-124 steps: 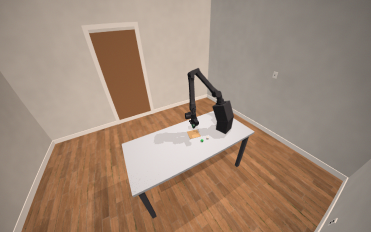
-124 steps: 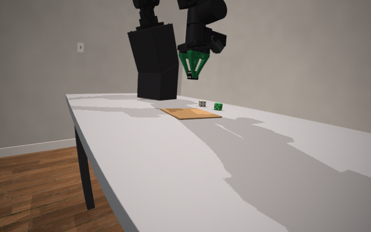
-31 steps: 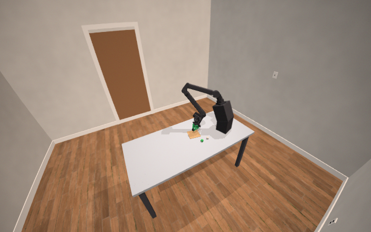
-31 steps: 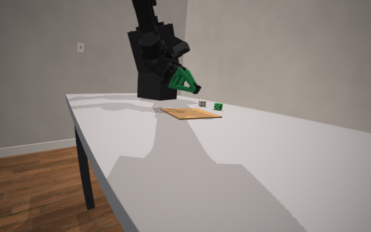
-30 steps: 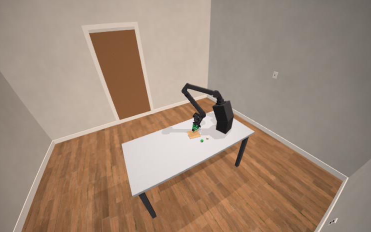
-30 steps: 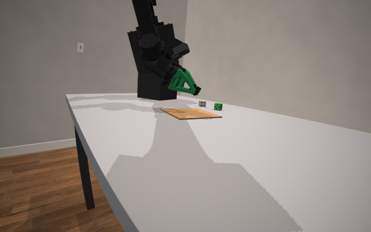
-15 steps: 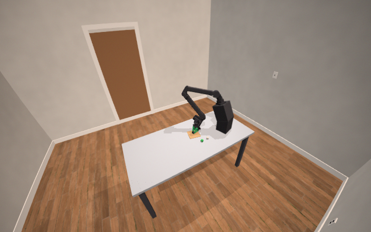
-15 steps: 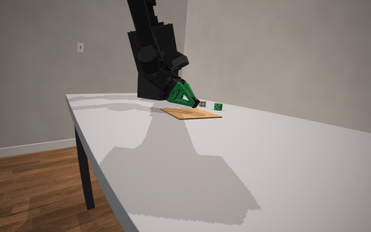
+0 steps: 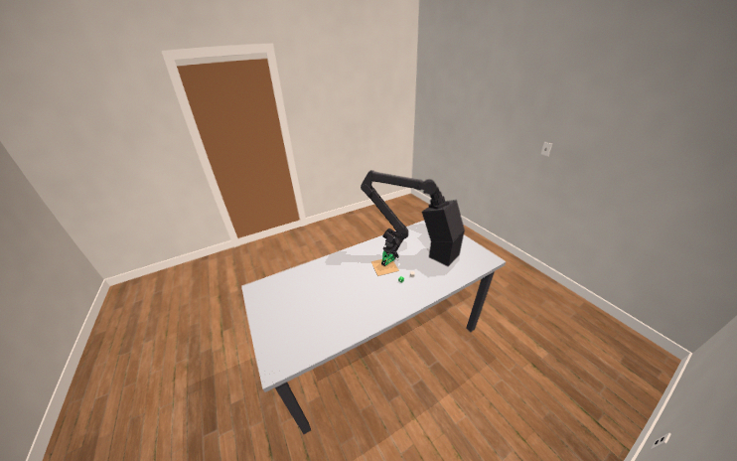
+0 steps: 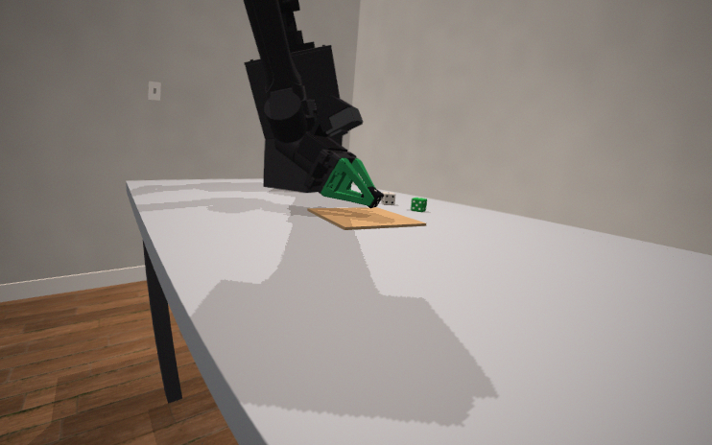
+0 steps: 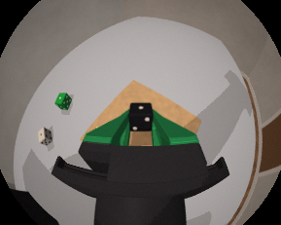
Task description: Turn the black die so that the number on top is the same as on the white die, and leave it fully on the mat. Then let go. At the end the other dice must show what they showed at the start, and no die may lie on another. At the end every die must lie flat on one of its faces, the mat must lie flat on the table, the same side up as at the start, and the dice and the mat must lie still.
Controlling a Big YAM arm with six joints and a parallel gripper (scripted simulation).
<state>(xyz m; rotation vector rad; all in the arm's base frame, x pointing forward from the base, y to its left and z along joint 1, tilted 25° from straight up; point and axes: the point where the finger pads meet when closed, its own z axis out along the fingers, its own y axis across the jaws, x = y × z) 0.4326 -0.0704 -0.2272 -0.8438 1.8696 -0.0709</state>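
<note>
The black die is right at my hand. From my hand the other things lie so: tan mat 10 mm behind, 10 mm to the right, 30 mm below; then green die 50 mm behind, 150 mm to the left, 20 mm below; then white die 130 mm behind, 140 mm to the left, 20 mm below.
</note>
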